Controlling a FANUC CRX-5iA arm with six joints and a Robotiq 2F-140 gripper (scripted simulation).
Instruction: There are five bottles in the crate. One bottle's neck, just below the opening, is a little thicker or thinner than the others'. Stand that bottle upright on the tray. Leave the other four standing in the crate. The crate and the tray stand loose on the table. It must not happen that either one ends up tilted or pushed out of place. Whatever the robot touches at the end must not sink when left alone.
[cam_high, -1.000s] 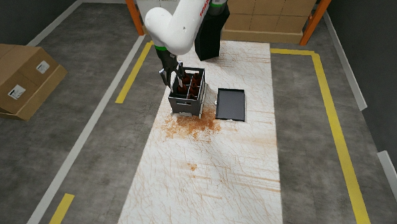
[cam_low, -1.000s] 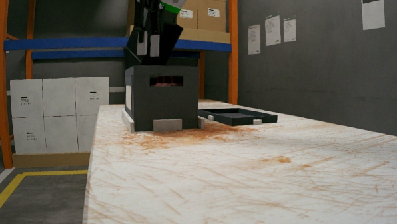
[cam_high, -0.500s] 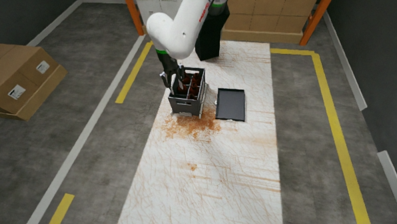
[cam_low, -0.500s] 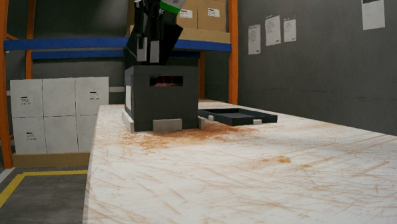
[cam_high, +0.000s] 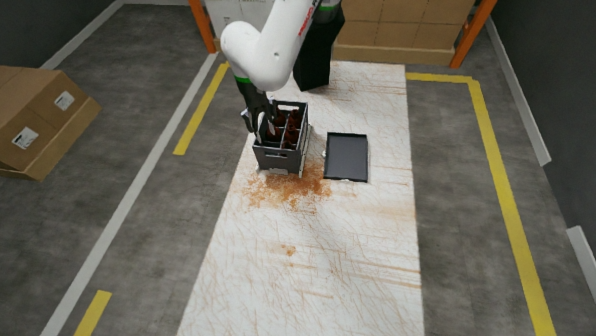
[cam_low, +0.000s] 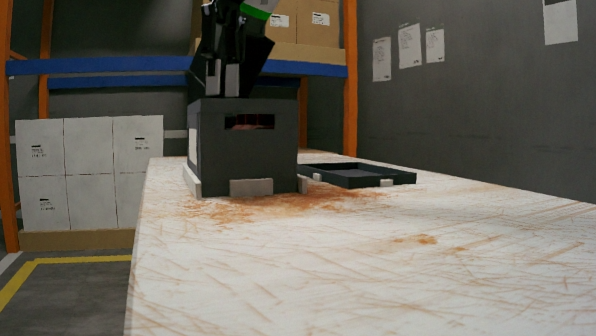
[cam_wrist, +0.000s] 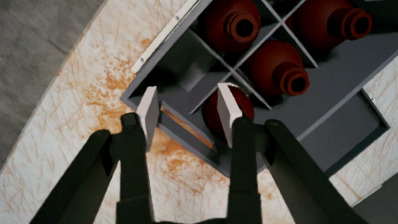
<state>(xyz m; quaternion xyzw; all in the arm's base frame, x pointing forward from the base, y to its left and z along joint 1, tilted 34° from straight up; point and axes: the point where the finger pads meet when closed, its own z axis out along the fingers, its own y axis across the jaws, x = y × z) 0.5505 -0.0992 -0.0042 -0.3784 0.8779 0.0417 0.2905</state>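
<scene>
The grey crate is 13 cm below my hand, 9 cm behind it and 3 cm to the left of it. Also, from my hand: dark tray 32 cm to the left, 20 cm below, 11 cm behind.
</scene>
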